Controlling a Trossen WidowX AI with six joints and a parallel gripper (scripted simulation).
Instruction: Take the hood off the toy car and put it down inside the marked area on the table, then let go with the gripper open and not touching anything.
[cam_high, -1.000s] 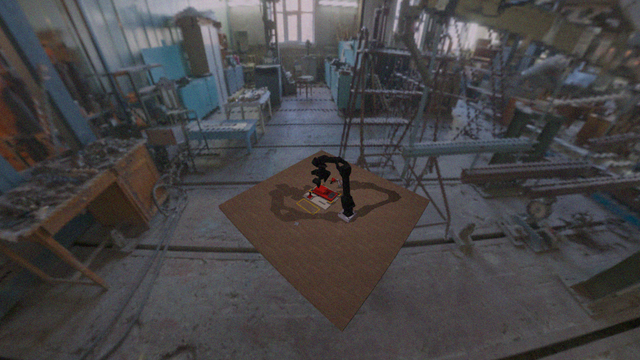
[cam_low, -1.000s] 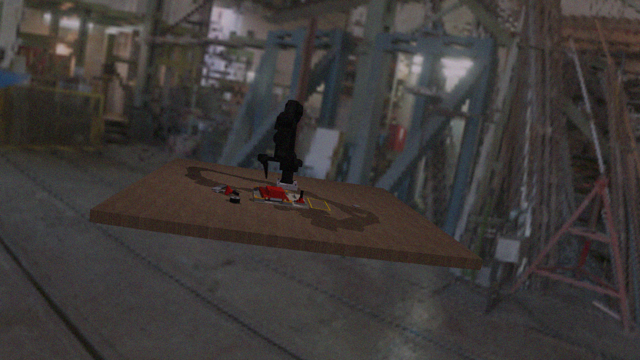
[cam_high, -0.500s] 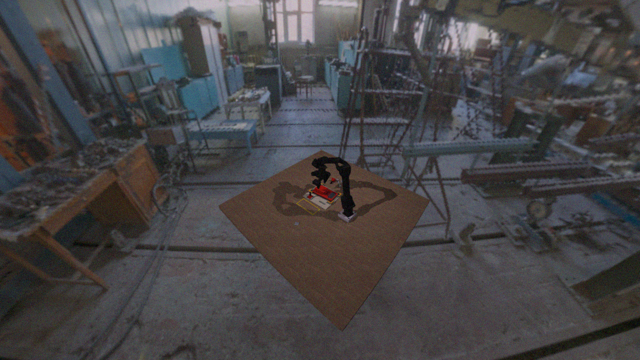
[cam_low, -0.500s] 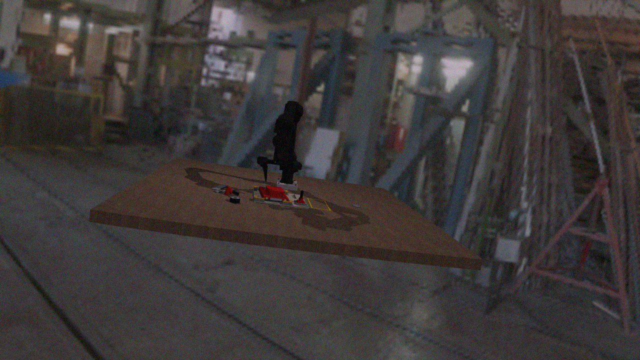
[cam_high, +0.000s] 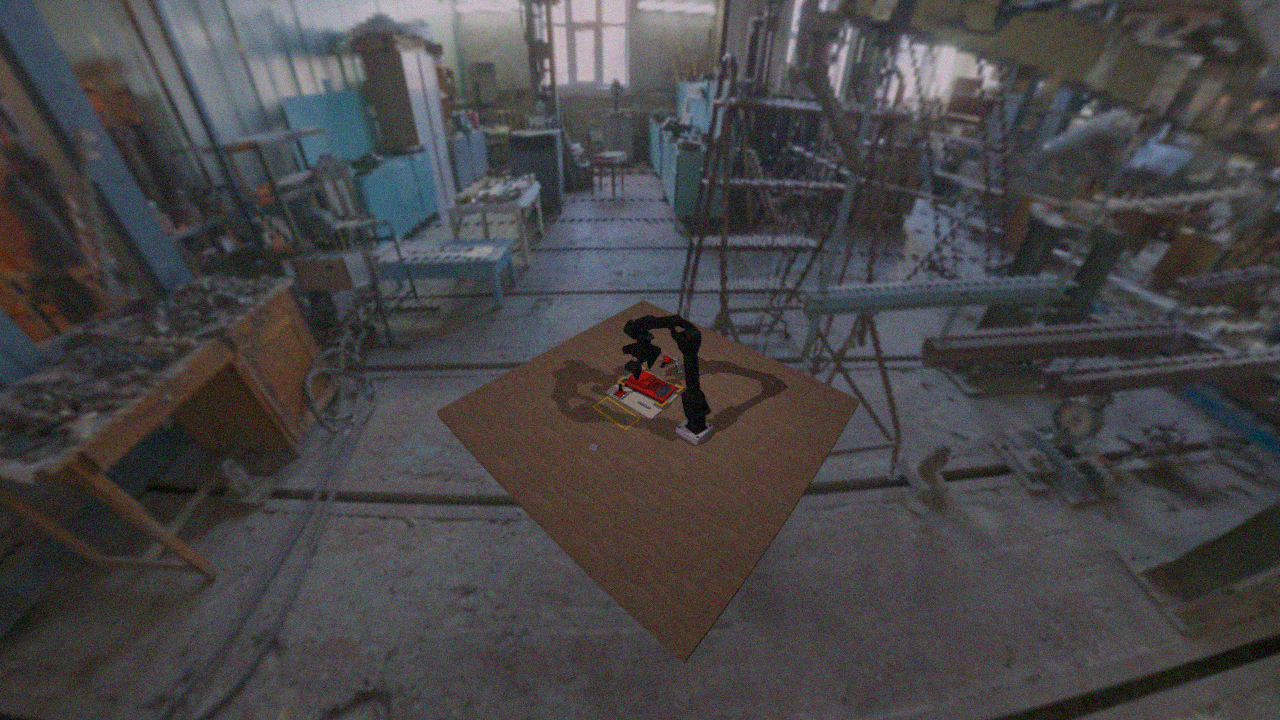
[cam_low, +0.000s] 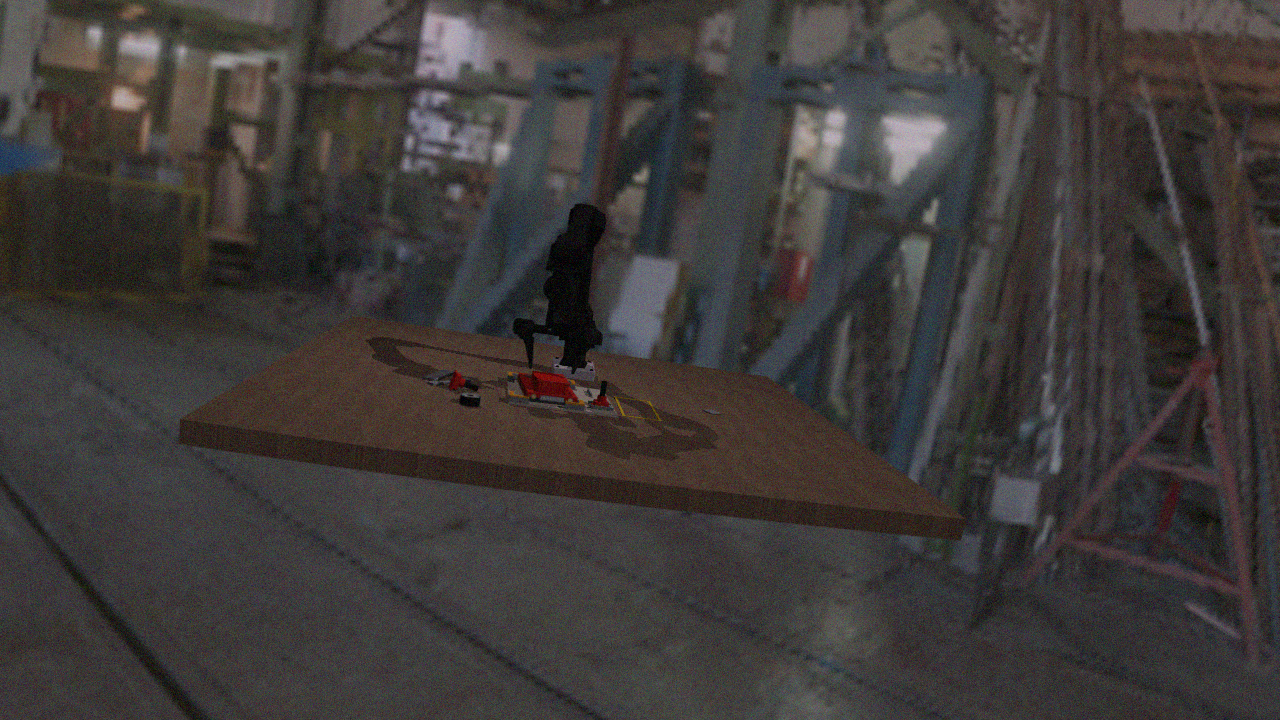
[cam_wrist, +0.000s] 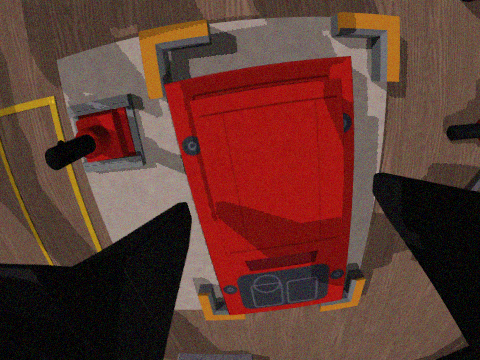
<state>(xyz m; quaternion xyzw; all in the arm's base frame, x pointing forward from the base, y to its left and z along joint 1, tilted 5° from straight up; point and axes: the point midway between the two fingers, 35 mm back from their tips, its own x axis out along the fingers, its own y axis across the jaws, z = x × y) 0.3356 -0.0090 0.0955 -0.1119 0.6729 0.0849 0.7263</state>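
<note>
The red hood lies 2 cm below my gripper tip. From my gripper tip the other things lie so: black wheel 17 cm ahead, 13 cm to the right, 5 cm below; base plate 3 cm behind, 1 cm to the left, 5 cm below; grey disc 17 cm behind, 37 cm to the left, 6 cm below.
</note>
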